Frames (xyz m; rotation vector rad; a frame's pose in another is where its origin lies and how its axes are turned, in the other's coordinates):
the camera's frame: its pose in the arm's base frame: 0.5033 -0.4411 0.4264 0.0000 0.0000 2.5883
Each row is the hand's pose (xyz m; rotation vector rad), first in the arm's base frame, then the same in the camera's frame.
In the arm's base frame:
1: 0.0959 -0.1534 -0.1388 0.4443 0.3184 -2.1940
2: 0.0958 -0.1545 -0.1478 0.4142 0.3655 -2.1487
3: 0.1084 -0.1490 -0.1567 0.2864 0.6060 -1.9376
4: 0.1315 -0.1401 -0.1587 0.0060 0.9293 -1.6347
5: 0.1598 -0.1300 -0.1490 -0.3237 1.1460 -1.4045
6: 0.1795 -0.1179 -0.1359 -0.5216 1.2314 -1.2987
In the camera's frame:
1: 0.4978 -0.0307 -0.5652 -0.3770 0.3002 1.4318
2: 0.4973 -0.0297 -0.5742 -0.4158 0.2672 1.4746
3: 0.4895 -0.0410 -0.5831 -0.6299 0.1048 1.6451
4: 0.4745 -0.0607 -0.5851 -0.9245 -0.2561 1.8241
5: 0.4557 -0.0842 -0.5754 -1.0994 -0.6770 1.8761
6: 0.4453 -0.1048 -0.5623 -1.1487 -0.9238 1.8588

